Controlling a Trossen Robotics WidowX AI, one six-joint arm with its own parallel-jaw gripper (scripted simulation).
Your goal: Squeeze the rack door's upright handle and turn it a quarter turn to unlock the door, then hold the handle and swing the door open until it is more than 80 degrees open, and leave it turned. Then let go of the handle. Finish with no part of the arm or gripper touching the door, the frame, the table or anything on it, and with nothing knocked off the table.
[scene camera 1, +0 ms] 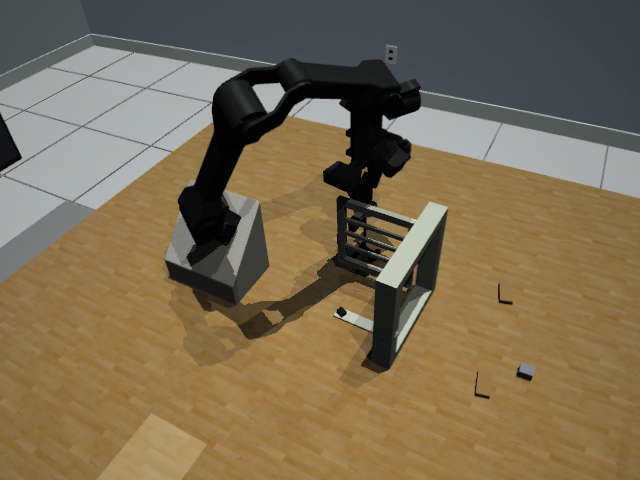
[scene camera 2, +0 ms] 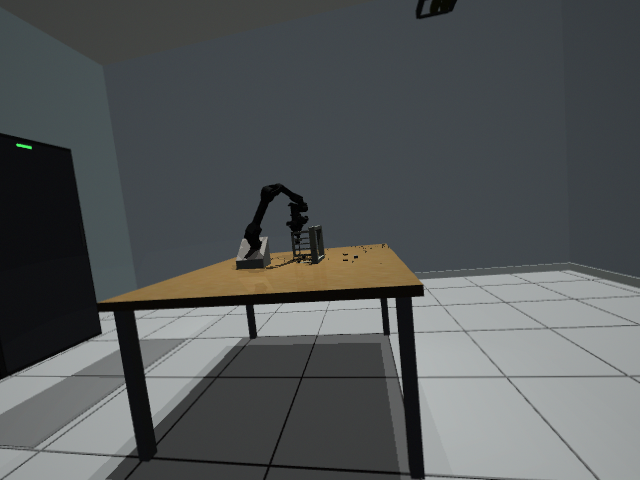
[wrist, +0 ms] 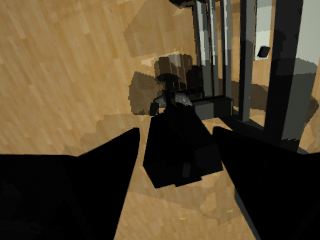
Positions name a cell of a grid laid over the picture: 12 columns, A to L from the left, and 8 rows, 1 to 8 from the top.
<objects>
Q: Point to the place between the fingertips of my gripper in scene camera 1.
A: G4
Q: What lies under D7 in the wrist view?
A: My gripper.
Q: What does my gripper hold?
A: Nothing.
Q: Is my gripper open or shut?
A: Open.
</objects>
